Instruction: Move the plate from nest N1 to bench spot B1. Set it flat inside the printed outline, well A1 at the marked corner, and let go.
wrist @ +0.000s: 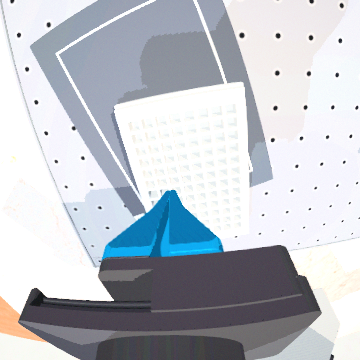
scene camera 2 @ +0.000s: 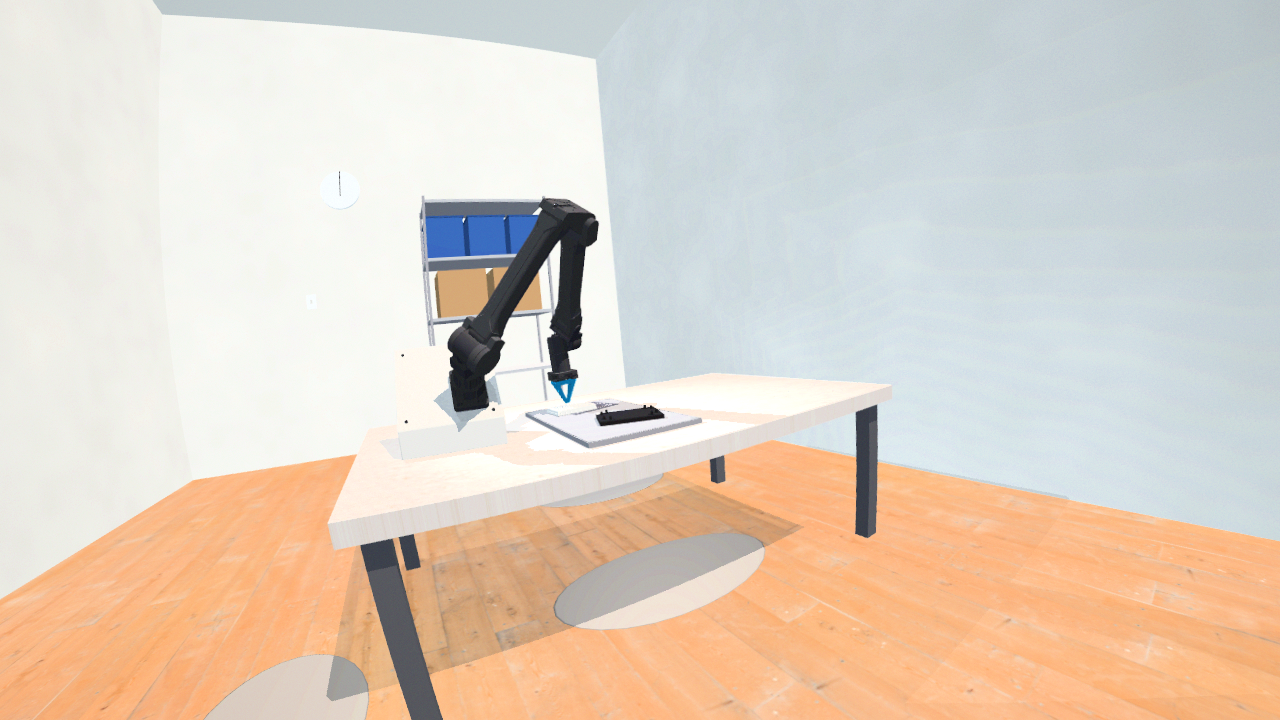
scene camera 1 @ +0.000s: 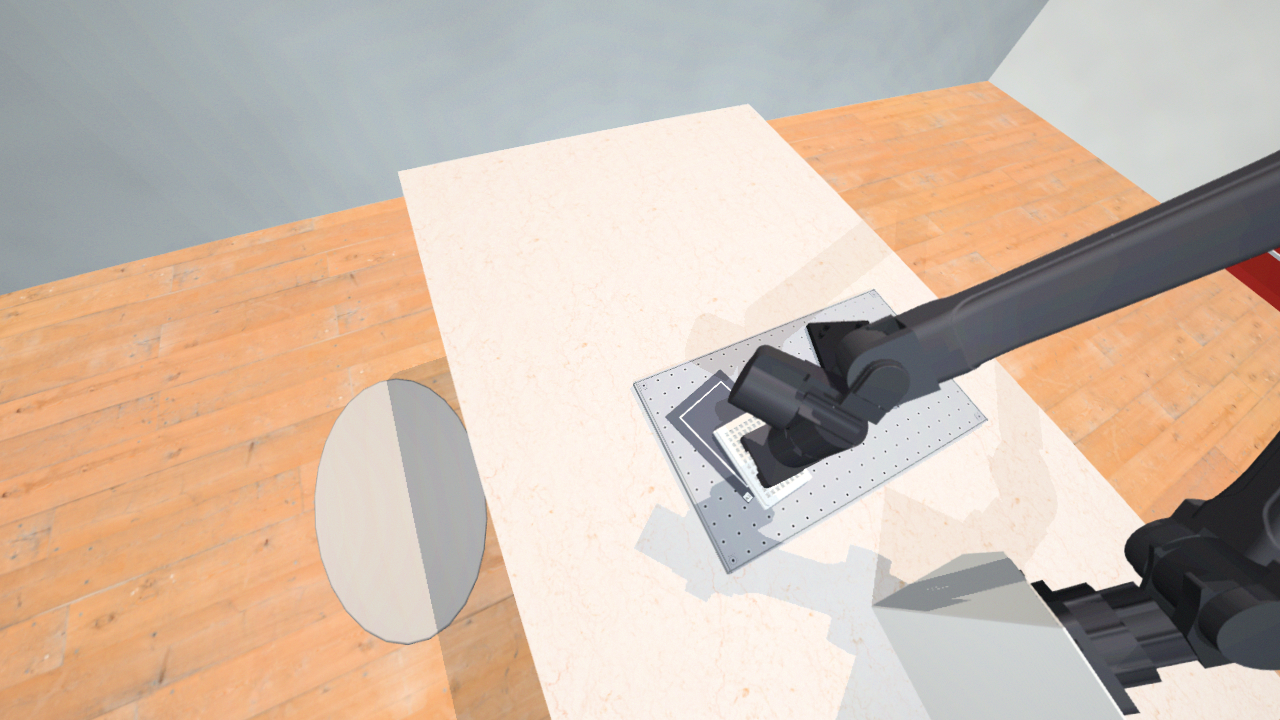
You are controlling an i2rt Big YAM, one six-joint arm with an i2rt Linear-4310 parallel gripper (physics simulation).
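Places are measured from the arm's base along level axes (x ahead, y down, z left), in millimetres.
Where they show: gripper, between the fingertips: (wrist: 171, 196) (scene camera 2: 567, 403) (scene camera 1: 758, 459); arm's base, origin of its link: (scene camera 2: 468, 390) (scene camera 1: 1067, 641).
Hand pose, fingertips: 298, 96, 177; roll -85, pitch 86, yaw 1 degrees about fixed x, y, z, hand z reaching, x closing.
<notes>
Each offset is from my fingertips to the centre of the thing, as dx, dy, dz. "spot": to the spot under its first point. Level surfaces: height alone.
The white well plate @[+6, +16, -16] (scene camera 1: 732, 433) (scene camera 2: 558, 411) (wrist: 185, 145) lies askew, partly over the printed outline @[spot: +117, +23, +31] (scene camera 1: 700, 400) (wrist: 91, 111) on its dark grey pad. Its near end sticks out past the outline onto the perforated board. Whether it lies fully flat is hard to tell. A small white corner label @[spot: -40, +23, +30] (scene camera 1: 748, 497) shows beside the plate's near left part. My gripper (scene camera 2: 566, 400) (wrist: 171, 196) is shut with nothing between its blue fingers. The tips are over the near part of the plate; contact is unclear. The black nest @[+91, +14, -252] (scene camera 2: 630, 415) holds no plate. The arm hides the fingers in scene camera 1.
The perforated board @[+51, +31, -153] (scene camera 1: 895, 465) (scene camera 2: 590, 437) (wrist: 295, 125) carries the pad and the nest. It lies on the table @[dy +37] (scene camera 1: 554, 268) (scene camera 2: 760, 394). A pale grey box (scene camera 1: 966, 644) (scene camera 2: 447, 438) stands by the arm's base.
</notes>
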